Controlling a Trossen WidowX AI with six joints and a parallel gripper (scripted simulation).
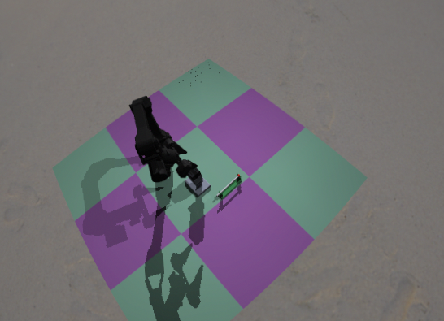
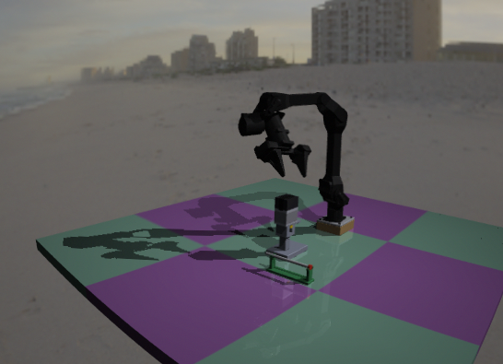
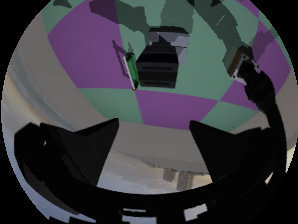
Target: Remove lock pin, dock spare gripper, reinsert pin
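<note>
The green cradle lies 220 mm below my gripper tip, 130 mm ahead of it and 70 mm to the left of it. Round my gripper tip: spare gripper: 120 mm below, 20 mm to the right; grey mount: 190 mm below, 20 mm to the right.
</note>
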